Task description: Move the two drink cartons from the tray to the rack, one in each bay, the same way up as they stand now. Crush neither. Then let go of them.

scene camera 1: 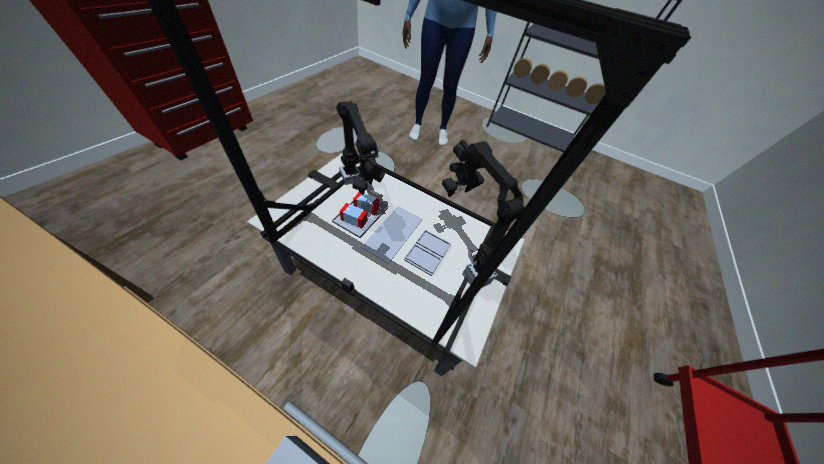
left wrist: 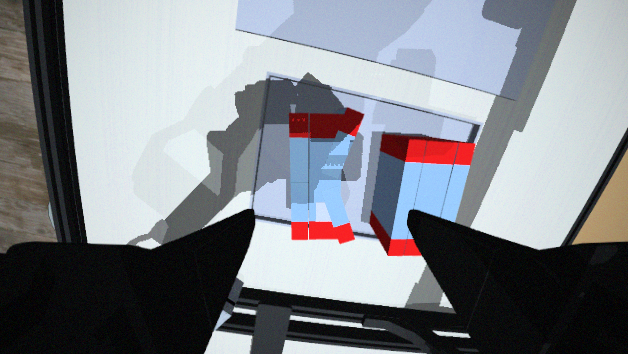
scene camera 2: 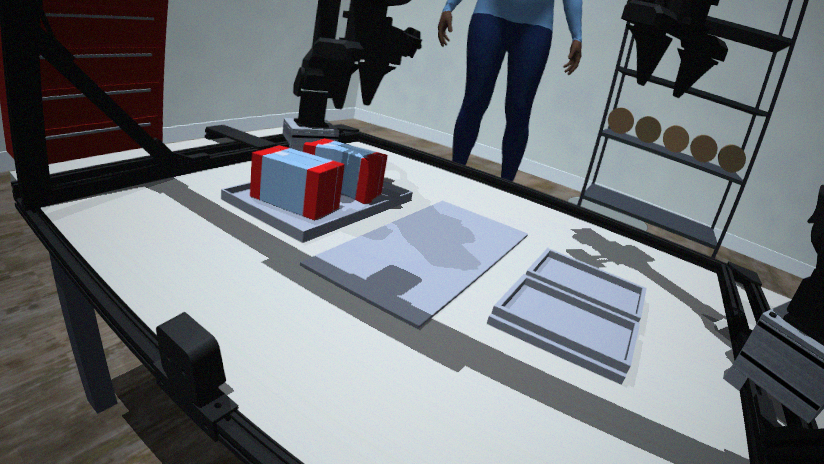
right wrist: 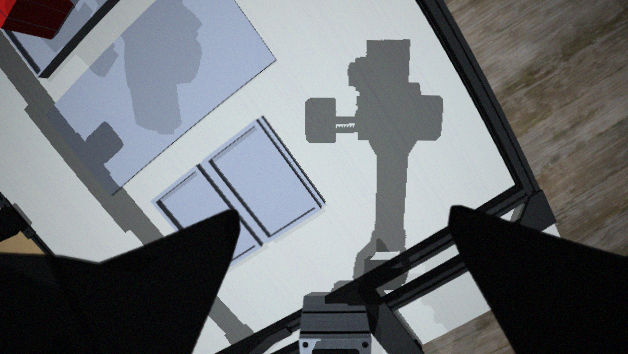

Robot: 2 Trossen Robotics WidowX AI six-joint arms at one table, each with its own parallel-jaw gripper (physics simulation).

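Frame: origin at the left arm's base, x ahead, y left, z up, level; metres.
Seen in the pictures: left gripper, between the fingertips: [scene camera 1: 366,189] [left wrist: 331,216] [scene camera 2: 353,106]; right gripper, between the fingertips: [scene camera 1: 457,194] [scene camera 2: 659,91] [right wrist: 343,218]; left arm's base, origin of its link: [scene camera 1: 350,170] [scene camera 2: 310,123]; right arm's base, origin of its link: [scene camera 2: 816,330].
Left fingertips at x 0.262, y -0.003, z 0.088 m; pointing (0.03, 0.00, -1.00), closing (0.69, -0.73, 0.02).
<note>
Pixels of each thing's top centre, then the offset from my left fingertips to it.
- front carton, centre of its top: [left wrist: 429,204] [scene camera 2: 297,158] [scene camera 1: 353,211] dx +0.054, dy -0.092, dz -0.069 m
- back carton, centre of its top: [left wrist: 325,182] [scene camera 2: 345,149] [scene camera 1: 366,199] dx +0.000, dy -0.002, dz -0.069 m
- grey rack, centre of its top: [scene camera 2: 582,296] [right wrist: 232,205] [scene camera 1: 428,249] dx +0.376, dy +0.176, dz -0.123 m
Two blue cartons with red ends sit on the grey tray [scene camera 1: 347,229] [scene camera 2: 259,219] [left wrist: 272,155]. The front carton [scene camera 1: 352,214] [scene camera 2: 282,178] [left wrist: 435,190] looks square-edged. The back carton [scene camera 2: 371,178] [left wrist: 300,170] has a creased, uneven top and a side bent inward. My left gripper [scene camera 2: 354,105] [left wrist: 331,216] is open and empty, above the back carton and apart from it. The grey rack [scene camera 1: 429,251] [scene camera 2: 556,348] [right wrist: 219,181] has two empty bays. My right gripper [scene camera 2: 660,89] [right wrist: 343,218] is open and empty, raised high behind the rack in scene camera 2.
A flat grey-blue plate [scene camera 1: 403,221] [scene camera 2: 444,288] [right wrist: 215,75] lies between tray and rack. Black frame rails edge the table, with frame posts rising at its sides. A black block [scene camera 2: 190,357] sits on the front rail. A person [scene camera 2: 501,80] stands behind the table.
</note>
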